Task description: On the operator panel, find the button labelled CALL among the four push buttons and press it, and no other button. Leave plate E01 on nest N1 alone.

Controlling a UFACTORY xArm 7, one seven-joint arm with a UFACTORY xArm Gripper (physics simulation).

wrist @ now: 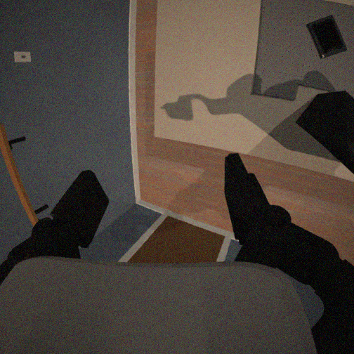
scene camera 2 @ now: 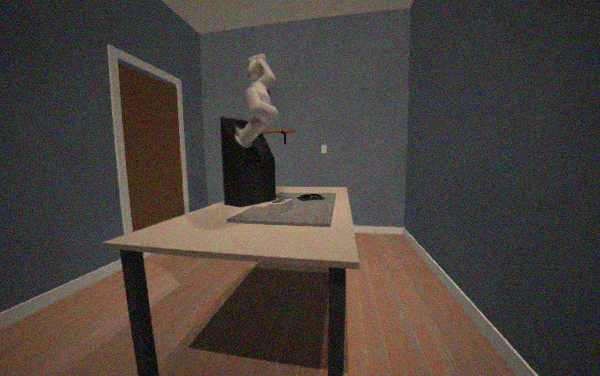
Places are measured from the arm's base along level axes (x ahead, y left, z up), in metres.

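Pixels of known places: arm's base, origin of the base link: (scene camera 2: 243, 140).
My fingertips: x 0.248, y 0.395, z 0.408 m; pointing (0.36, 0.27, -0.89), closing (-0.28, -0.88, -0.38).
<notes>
Ahead of a thing's pixels: the offset from my fingertips to its top centre. "spot": to the spot under its first point. Level surfaces: height alone.
My gripper (wrist: 158, 179) is open in the wrist view, its two black fingers wide apart with nothing between them. It is high in the air, away from the table. In the scene view the white arm (scene camera 2: 260, 104) rises above a tall black box, and the gripper cannot be made out. A dark square tray-like item (wrist: 326, 36) lies on the grey mat @(0.813 m down) (wrist: 280, 55) (scene camera 2: 300, 218). A flat black item @(0.196 m ahead, 0.460 m right, 0.787 m down) (scene camera 2: 310, 197) and a small pale item @(spot: 0.094 m back, 0.750 m right, 0.758 m down) (scene camera 2: 281, 200) are on the mat in the scene view. No button, CALL label, plate E01 or nest N1 can be made out.
The tall black box (scene camera 2: 249, 175) stands at the left side of the wooden table @(0.826 m down) (scene camera 2: 225, 242). A black angular body (wrist: 332, 125) shows at the right of the wrist view. A wall shelf (scene camera 2: 280, 131) (wrist: 16, 175) and a brown door (scene camera 2: 152, 150) (wrist: 177, 242) are beyond the table.
</notes>
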